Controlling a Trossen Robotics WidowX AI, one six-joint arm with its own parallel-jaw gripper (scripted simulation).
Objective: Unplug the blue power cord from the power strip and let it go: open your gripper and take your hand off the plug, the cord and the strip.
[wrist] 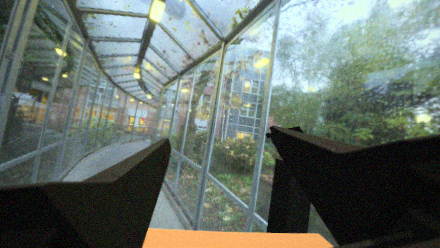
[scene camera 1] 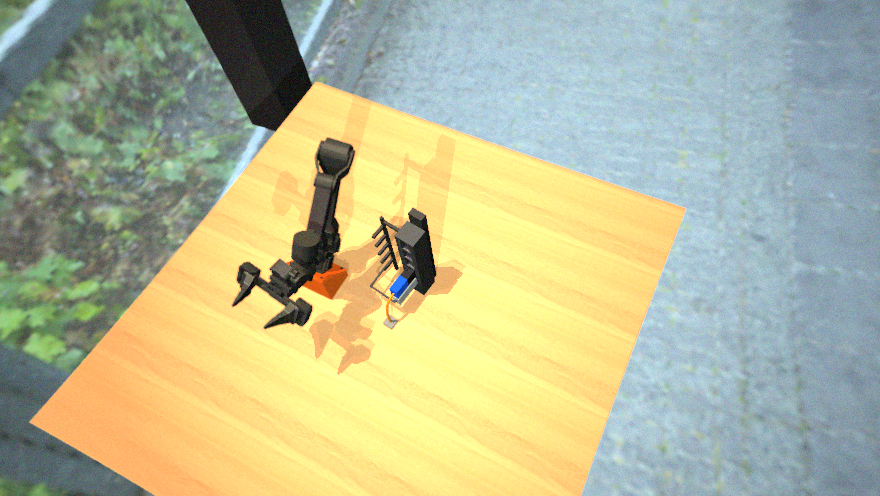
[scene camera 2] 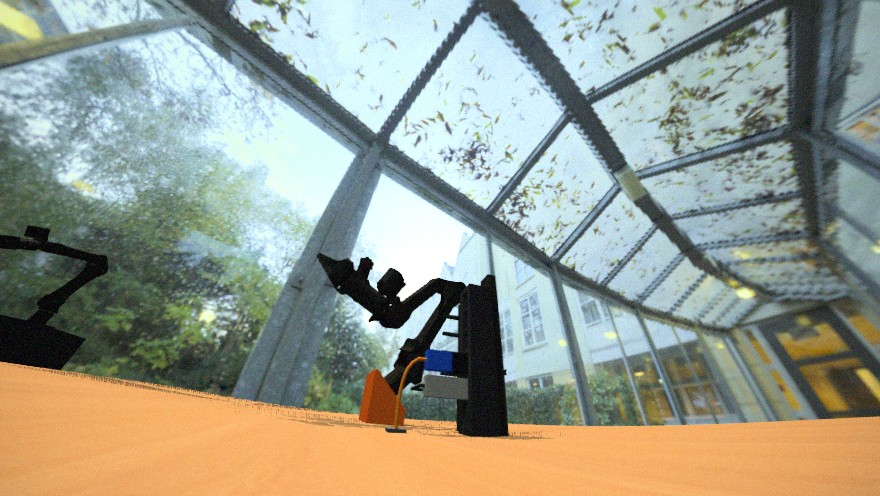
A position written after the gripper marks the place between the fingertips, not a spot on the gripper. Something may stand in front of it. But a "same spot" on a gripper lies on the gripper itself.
gripper: wrist; scene camera 1; scene camera 2 320, 259
same spot on gripper: [scene camera 1: 248, 280] = [wrist: 365, 147]
same spot on black power strip: [scene camera 2: 490, 404] = [scene camera 1: 430, 277]
